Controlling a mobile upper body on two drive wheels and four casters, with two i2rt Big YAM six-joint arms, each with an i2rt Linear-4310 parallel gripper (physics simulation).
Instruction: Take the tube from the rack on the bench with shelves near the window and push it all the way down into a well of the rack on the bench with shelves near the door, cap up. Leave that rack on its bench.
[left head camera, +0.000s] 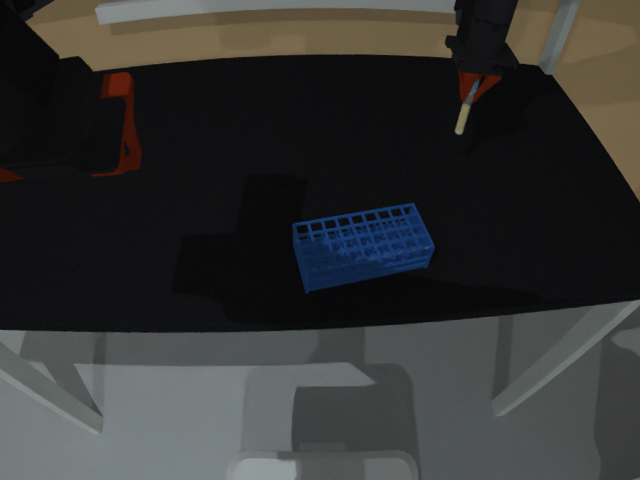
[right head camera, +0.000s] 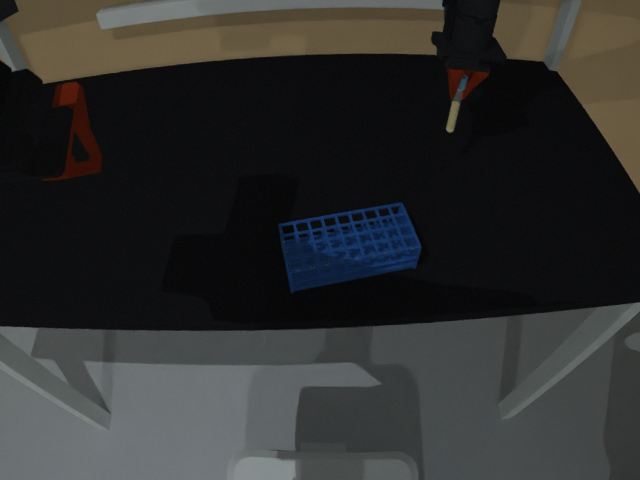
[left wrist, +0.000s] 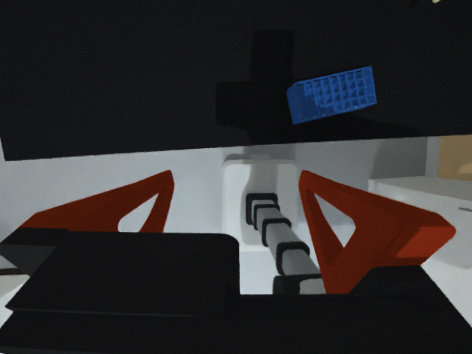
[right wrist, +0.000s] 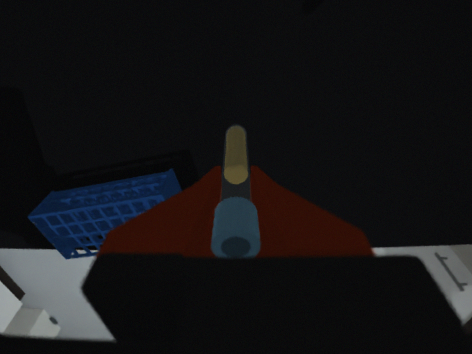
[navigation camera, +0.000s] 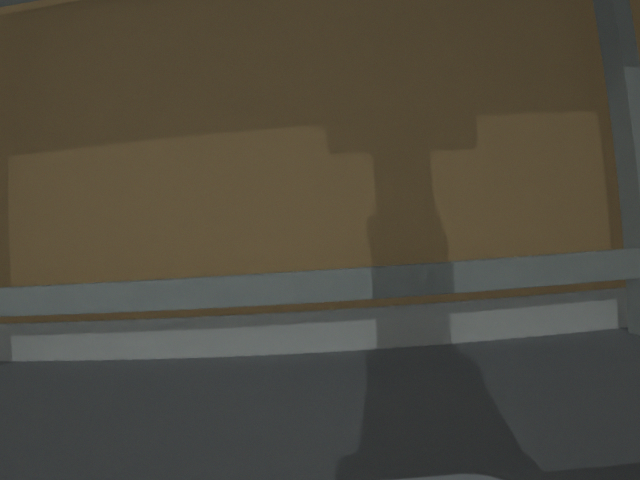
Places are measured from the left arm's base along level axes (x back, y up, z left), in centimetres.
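Pixels of known places: left gripper, between the fingertips: (left head camera: 85, 164) (right head camera: 52, 168) (left wrist: 236, 177); right gripper, between the fingertips: (left head camera: 466, 100) (right head camera: 456, 97) (right wrist: 235, 176).
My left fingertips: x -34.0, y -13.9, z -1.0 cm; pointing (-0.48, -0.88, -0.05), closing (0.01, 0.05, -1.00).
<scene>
For each thing: its middle in the pictures, then the offset to it from my left fingertips. Level surfaces: height alone.
- tube, middle of its body: (right wrist: 236, 170) (right head camera: 455, 105) (left head camera: 465, 108) dy -18.6, dx -34.4, dz -43.2 cm
- bench, height of its surface: dy -35.7 cm
- blue rack, middle of its body: (right head camera: 348, 246) (left head camera: 362, 246) (right wrist: 115, 216) (left wrist: 330, 96) dy -32.8, dx -16.5, dz -25.9 cm
The tube (left head camera: 462, 118) (right head camera: 452, 116) (right wrist: 236, 150) has a blue cap and yellowish contents. My right gripper (left head camera: 469, 100) (right head camera: 458, 98) (right wrist: 235, 176) is shut on it just below the cap and holds it tilted, cap toward the gripper, above the back right of the bench (left head camera: 206, 129) (right head camera: 196, 129). The blue rack (left head camera: 369, 271) (right head camera: 356, 273) (left wrist: 295, 105) (right wrist: 105, 217) stands on the bench near its front edge, apart from the tube and in front and to the left of it. My left gripper (left wrist: 236, 177) is open and empty, off to the left of the rack.
The bench's front edge runs just in front of the rack. White bench legs (left head camera: 563, 361) (right head camera: 568, 361) stand at both sides. The robot's white base (left head camera: 323, 467) (left wrist: 235, 200) is in front of the bench. A white cabinet (left wrist: 425, 205) stands at the right in the left wrist view. A grey crossbar (navigation camera: 206, 289) runs below the bench.
</scene>
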